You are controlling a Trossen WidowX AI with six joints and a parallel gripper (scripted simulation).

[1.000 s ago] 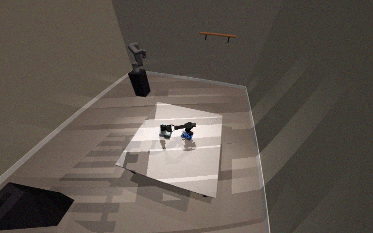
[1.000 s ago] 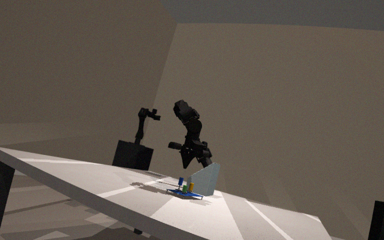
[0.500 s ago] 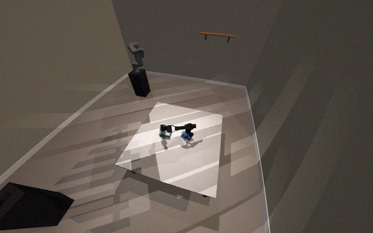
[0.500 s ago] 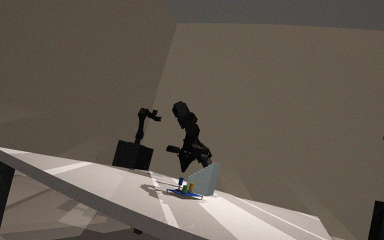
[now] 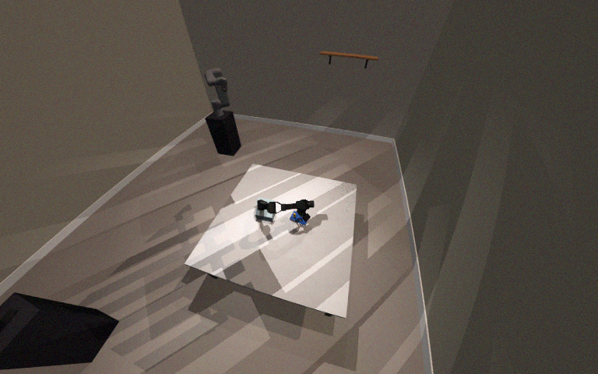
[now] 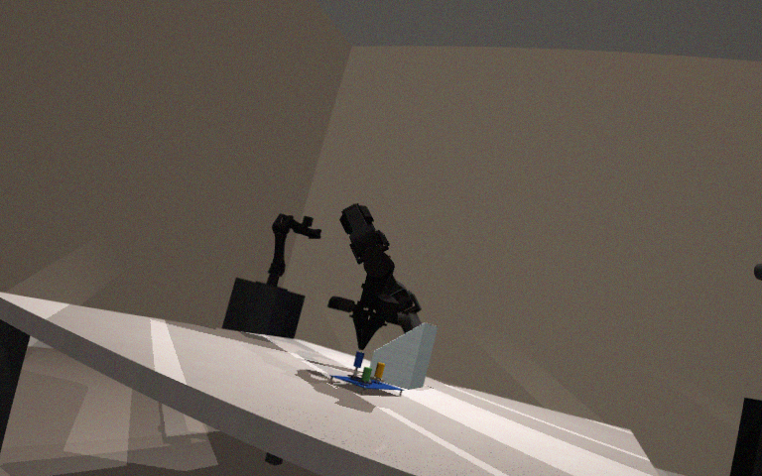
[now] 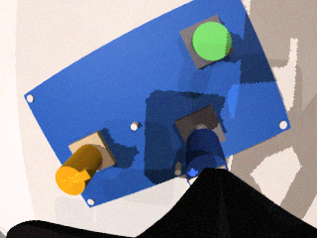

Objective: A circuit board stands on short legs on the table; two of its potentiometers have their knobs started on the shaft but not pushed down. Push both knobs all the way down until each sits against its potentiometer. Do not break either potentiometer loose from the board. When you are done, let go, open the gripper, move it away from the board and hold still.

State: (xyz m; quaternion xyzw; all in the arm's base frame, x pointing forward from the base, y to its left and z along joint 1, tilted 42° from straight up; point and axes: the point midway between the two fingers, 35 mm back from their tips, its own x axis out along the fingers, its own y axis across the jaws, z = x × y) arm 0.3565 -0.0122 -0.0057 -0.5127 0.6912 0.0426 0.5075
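Right now my gripper tip is 2 cm above the blue knob. From my gripper tip the other things lie so: orange knob: 7 cm behind, 4 cm below, 3 cm to the left.
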